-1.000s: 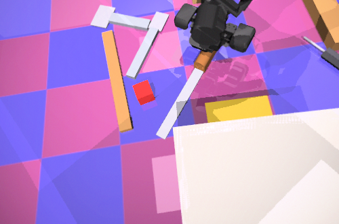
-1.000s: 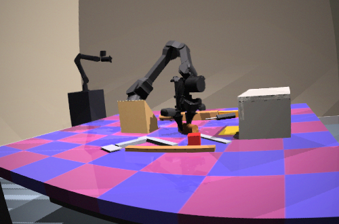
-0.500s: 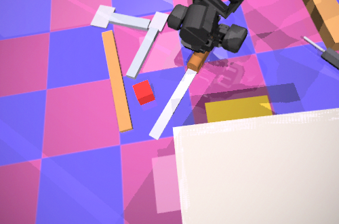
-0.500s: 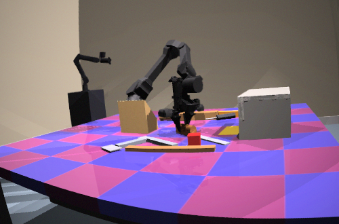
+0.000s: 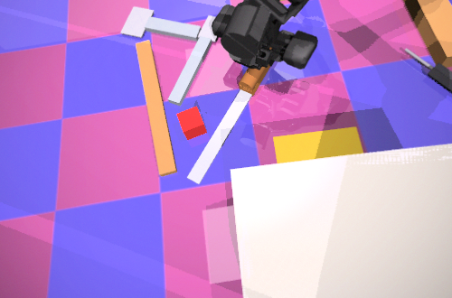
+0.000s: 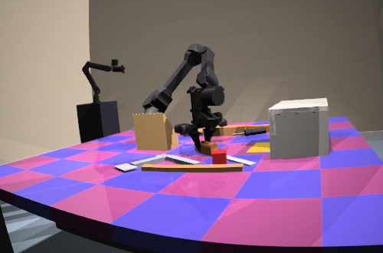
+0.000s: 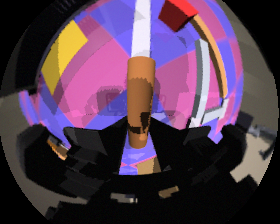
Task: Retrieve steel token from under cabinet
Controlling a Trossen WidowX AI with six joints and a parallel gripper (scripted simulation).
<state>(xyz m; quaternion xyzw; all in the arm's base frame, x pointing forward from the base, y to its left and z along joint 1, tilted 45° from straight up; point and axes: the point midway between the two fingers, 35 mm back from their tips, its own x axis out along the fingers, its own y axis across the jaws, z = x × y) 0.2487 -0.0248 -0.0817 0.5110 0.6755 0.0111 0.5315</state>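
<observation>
Now: the grey paddle-ended bar 120 mm to the right of my gripper tip and 70 mm behind it. Round my gripper tip: grey t-shaped tool 200 mm to the right, 160 mm behind; long wooden slat 230 mm to the right, 30 mm ahead; red cube 170 mm to the right, 100 mm ahead, 10 mm above.
</observation>
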